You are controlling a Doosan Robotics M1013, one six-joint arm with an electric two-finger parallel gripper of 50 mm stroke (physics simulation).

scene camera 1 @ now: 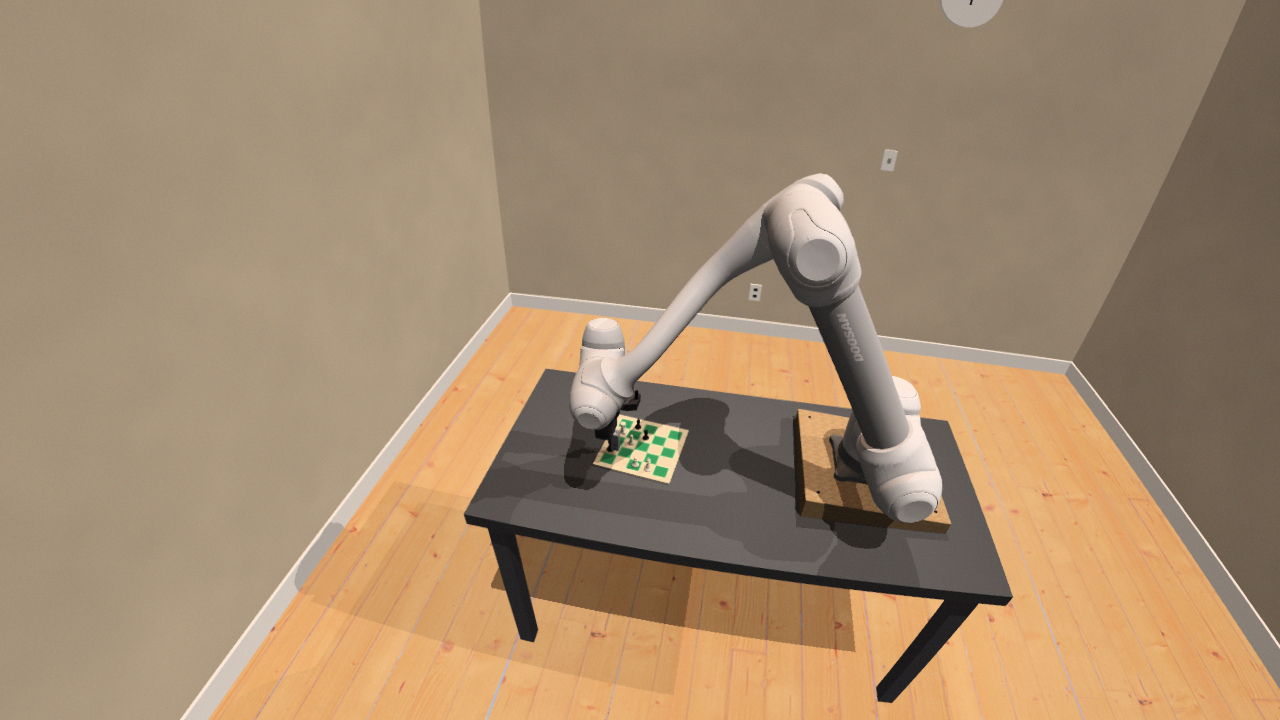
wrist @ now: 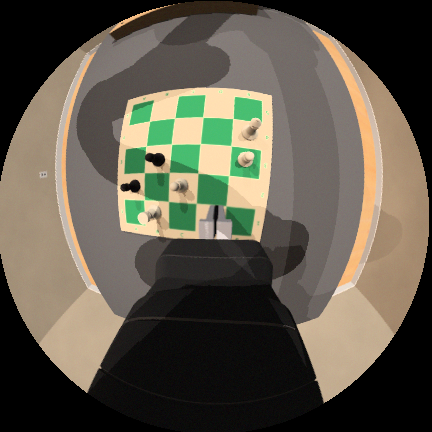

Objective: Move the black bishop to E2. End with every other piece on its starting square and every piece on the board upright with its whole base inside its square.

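Places are measured from the arm's base along level axes (x back, y right, z up), in centimetres.
Where they show: gripper, fingertip midpoint: (scene camera 1: 615, 448) (wrist: 216, 213).
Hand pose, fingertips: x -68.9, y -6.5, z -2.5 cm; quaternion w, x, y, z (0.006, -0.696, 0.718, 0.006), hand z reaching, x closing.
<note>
Each offset is from my fingertips to the top centre of the thing. "*": to the spot under its first point. Level surfaces: height alone.
A small black piece @[dz +3.1, dx -1.7, dy +0.6 cm] (scene camera 1: 610, 447), which I take for the black bishop, shows in the scene view at my fingertips, near the board's far-left end. It is too small to tell its exact shape or lean, and it is hidden behind the fingers in the wrist view. My gripper (scene camera 1: 614, 442) (wrist: 216, 213) is shut, its two grey fingers pressed together over D1, with no piece visible between them. The green and cream board @[dz -1.2, dx +7.0, dy +3.9 cm] (scene camera 1: 678, 431) (wrist: 267, 182) lies under it. E2 @[* dz -1.2, dx +2.4, dy -3.6 cm] (wrist: 244, 192) is a cream square without a piece, up and right of the fingers in the wrist view.
Two black pieces @[dz +1.9, dx +7.2, dy +7.5 cm] (wrist: 157, 159) @[dz +1.9, dx +4.0, dy +11.6 cm] (wrist: 133, 186) stand on B3 and A2. Pale pieces stand on B1 @[dz +2.1, dx +0.1, dy +8.7 cm] (wrist: 155, 213), C2 @[dz +1.9, dx +3.5, dy +4.5 cm] (wrist: 180, 185), E3 @[dz +1.9, dx +6.6, dy -3.6 cm] (wrist: 245, 159) and E4 @[dz +3.1, dx +10.2, dy -4.4 cm] (wrist: 251, 131). The dark table @[dz -1.8 cm] (scene camera 1: 716, 528) bears the board and the arm's wooden base plate (scene camera 1: 814, 438).
</note>
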